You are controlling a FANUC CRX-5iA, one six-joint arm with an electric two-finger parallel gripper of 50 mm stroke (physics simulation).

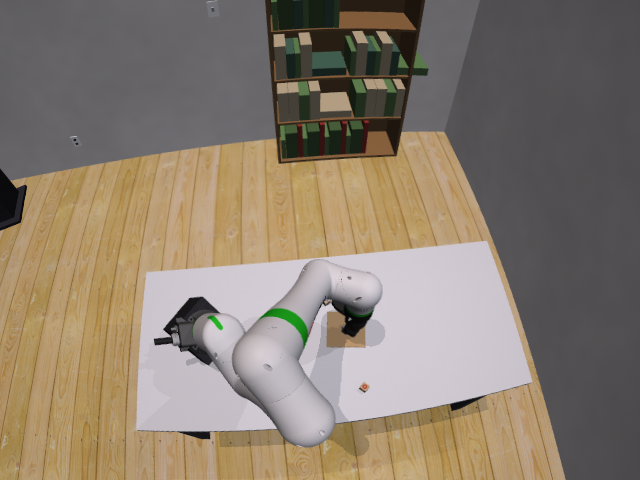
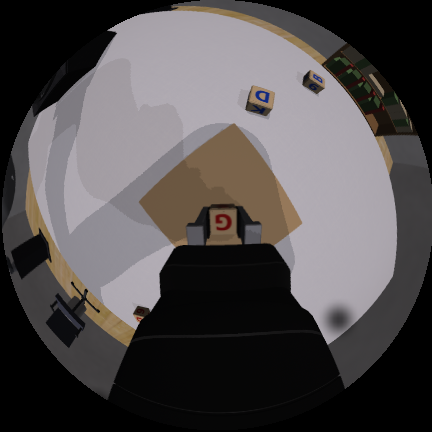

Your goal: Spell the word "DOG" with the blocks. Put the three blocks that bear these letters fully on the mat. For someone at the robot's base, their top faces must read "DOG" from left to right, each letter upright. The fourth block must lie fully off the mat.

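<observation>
My gripper (image 1: 351,331) (image 2: 222,215) is shut on the block with a red G on top (image 2: 223,223), over the brown mat (image 1: 334,339) (image 2: 170,200). Whether the block touches the mat is hard to tell. The block with a blue D on top (image 1: 326,301) (image 2: 260,97) stands off the mat, near one corner. A block with a blue B on top (image 2: 316,78) stands farther out, also off the mat. Another block (image 1: 364,386) (image 2: 141,314) with a red, round letter on top lies off the mat, near the table's edge.
The white table (image 1: 439,320) (image 2: 330,165) carries the mat and blocks. My arm (image 1: 294,330) reaches over the table from its base at the left and hides part of the table. A bookshelf (image 1: 273,103) stands beyond the far side, against the wall.
</observation>
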